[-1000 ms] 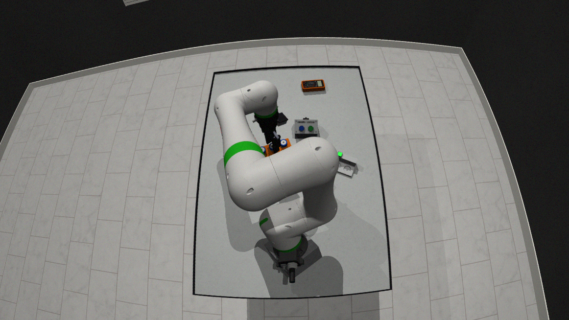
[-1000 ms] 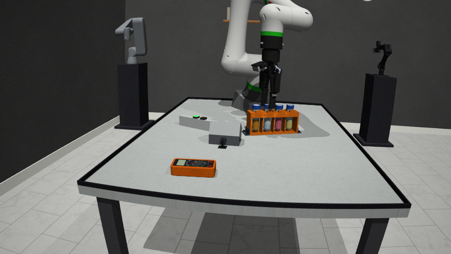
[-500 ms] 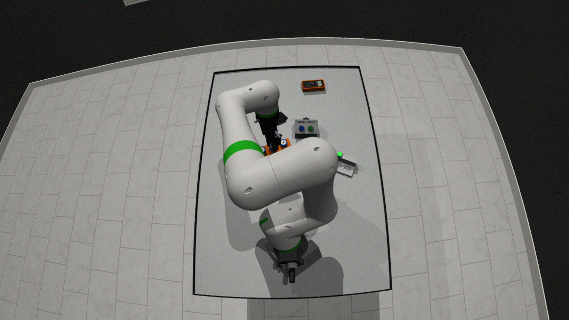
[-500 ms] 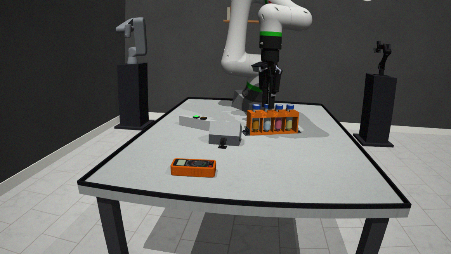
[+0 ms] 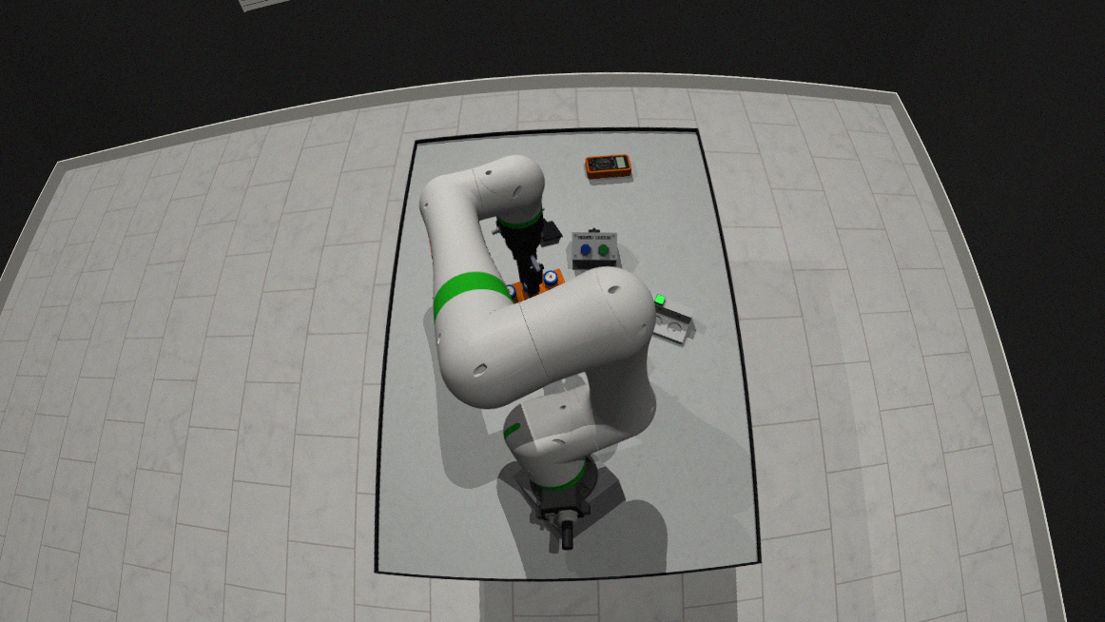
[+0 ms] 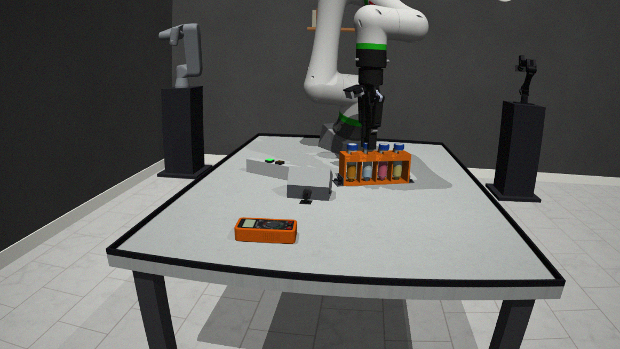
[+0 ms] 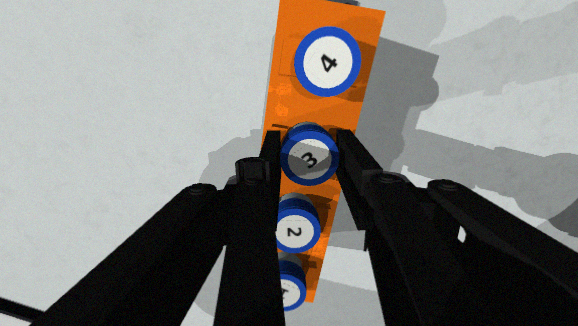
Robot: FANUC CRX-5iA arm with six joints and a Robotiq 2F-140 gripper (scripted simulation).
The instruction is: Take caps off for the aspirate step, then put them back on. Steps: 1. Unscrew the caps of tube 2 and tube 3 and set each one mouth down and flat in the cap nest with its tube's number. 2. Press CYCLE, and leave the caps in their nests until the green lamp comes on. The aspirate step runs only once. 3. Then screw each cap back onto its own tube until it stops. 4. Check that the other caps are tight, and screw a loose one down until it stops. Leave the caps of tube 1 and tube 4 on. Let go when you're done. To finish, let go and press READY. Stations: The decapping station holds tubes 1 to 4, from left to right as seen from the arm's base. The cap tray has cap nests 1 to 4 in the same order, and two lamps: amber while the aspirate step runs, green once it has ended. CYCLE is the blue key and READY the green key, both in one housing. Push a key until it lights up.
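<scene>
My gripper is now 3 cm above the cap 3. The rest, counted from my hand: cap 1 (3 cm behind, 10 cm to the left, 3 cm below); then cap 4 (2 cm ahead, 5 cm to the right, 3 cm below); then cap 2 (2 cm behind, 5 cm to the left, 3 cm below).
</scene>
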